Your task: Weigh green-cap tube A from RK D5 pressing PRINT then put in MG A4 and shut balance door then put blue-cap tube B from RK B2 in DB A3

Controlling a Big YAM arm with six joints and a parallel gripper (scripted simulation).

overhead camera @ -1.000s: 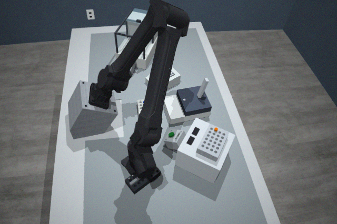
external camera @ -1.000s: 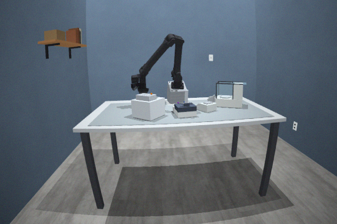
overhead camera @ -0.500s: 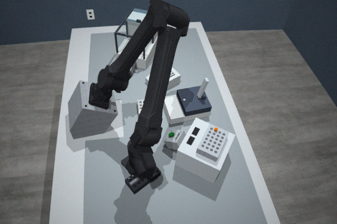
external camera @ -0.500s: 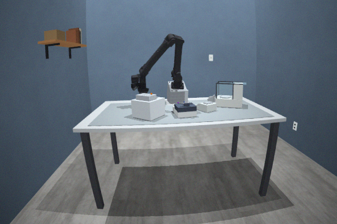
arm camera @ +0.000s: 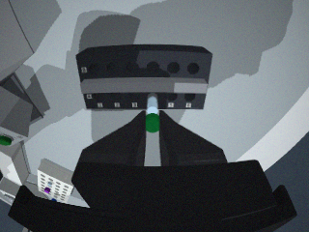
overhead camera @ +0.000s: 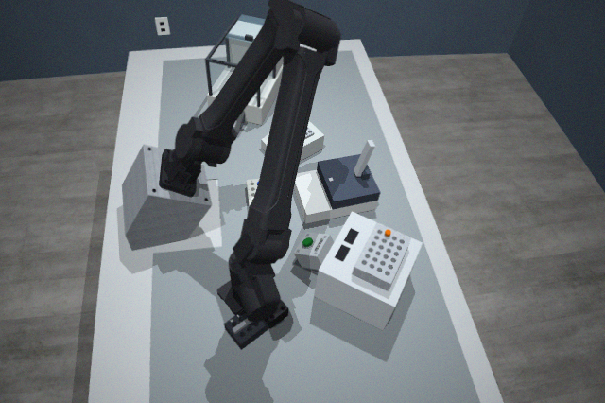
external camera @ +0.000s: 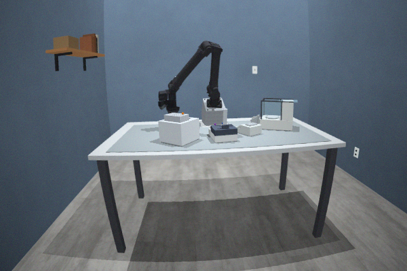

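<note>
Now: hand 6 cm above the black magnet block, 2 cm short of it and 1 cm to the left of it. The rest, counted from my hand: white tube rack: 34 cm to the left, 7 cm below, 5 cm ahead; then dry block DB: 54 cm to the left, 14 cm ahead, 5 cm below; then tube B: 36 cm to the left, 5 cm below, 3 cm ahead.
</note>
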